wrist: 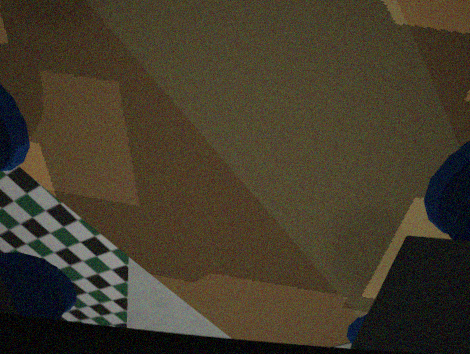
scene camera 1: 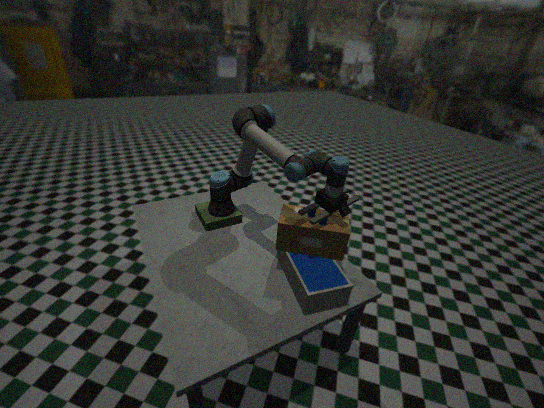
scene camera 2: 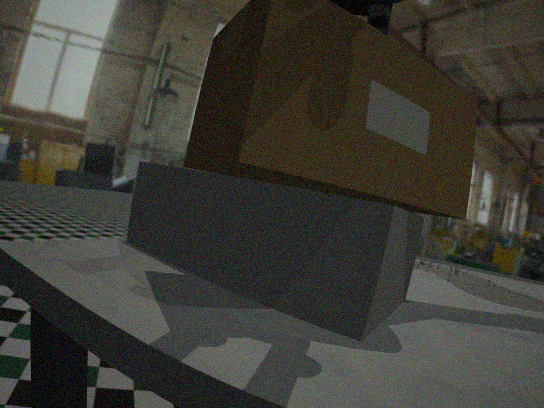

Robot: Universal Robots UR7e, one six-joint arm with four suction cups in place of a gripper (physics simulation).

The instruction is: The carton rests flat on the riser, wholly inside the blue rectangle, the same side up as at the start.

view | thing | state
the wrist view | my suction head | -
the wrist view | brown carton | held by my suction head
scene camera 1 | brown carton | -
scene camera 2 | brown carton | -
